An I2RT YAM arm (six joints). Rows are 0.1 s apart.
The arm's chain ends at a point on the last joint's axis. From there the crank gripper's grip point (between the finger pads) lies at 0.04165 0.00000 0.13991 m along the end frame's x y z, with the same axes.
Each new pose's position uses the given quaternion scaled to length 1; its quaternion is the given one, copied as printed.
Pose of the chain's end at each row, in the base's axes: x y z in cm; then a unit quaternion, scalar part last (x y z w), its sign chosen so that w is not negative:
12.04, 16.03, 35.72, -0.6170, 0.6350, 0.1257, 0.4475
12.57, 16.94, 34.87, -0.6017, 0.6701, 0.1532, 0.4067
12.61, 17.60, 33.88, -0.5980, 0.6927, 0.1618, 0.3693
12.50, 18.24, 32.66, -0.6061, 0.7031, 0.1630, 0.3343
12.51, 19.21, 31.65, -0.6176, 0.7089, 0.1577, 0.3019
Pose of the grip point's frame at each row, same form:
18.50, 23.19, 24.76, -0.6170, 0.6350, 0.1257, 0.4475
17.85, 23.82, 23.13, -0.6017, 0.6701, 0.1532, 0.4067
17.01, 23.96, 21.50, -0.5980, 0.6927, 0.1618, 0.3693
16.14, 24.02, 19.76, -0.6061, 0.7031, 0.1630, 0.3343
15.54, 24.31, 18.31, -0.6176, 0.7089, 0.1577, 0.3019

